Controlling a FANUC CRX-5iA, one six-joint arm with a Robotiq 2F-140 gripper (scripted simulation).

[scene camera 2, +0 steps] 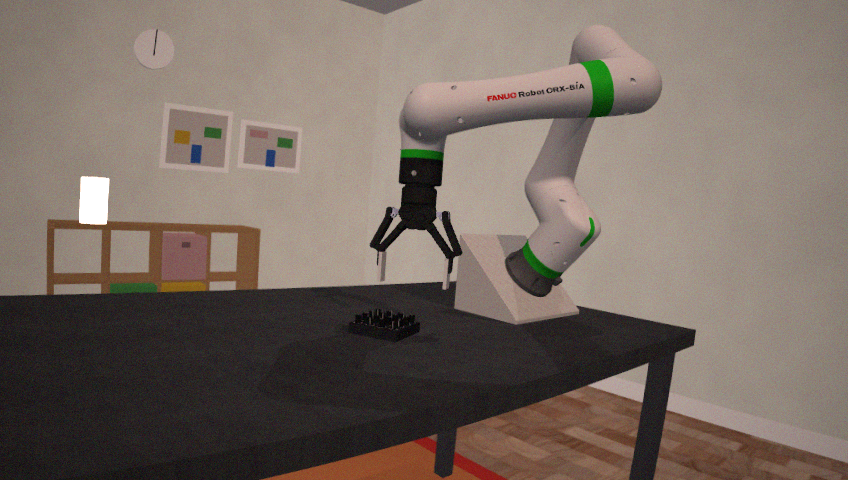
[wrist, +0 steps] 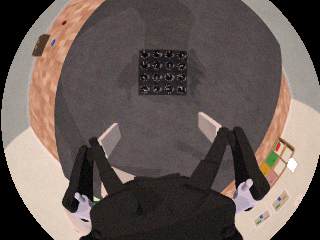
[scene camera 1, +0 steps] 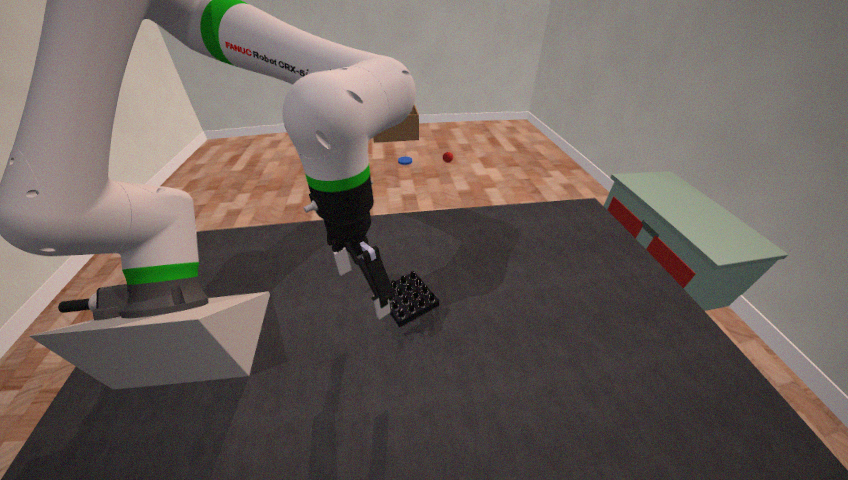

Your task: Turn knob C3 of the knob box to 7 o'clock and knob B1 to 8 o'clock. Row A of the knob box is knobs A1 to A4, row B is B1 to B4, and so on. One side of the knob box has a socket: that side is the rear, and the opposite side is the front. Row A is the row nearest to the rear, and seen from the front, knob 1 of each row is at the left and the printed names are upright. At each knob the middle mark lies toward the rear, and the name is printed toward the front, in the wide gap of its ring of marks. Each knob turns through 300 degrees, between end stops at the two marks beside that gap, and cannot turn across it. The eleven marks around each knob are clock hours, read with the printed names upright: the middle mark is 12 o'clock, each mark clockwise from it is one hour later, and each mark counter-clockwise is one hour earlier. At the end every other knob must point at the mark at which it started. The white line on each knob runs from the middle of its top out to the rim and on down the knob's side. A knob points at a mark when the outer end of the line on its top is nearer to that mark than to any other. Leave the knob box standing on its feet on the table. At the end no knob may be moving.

Labels:
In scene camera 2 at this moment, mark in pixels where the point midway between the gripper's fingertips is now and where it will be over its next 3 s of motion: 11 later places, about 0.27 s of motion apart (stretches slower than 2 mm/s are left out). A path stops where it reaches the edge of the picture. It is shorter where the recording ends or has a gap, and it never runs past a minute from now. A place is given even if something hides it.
My gripper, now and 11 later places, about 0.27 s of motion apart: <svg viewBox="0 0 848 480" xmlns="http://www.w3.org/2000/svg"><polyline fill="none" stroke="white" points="412,284 412,284 411,283 409,283 408,282 407,281 406,280 405,280 404,279 403,279 402,286 402,289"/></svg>

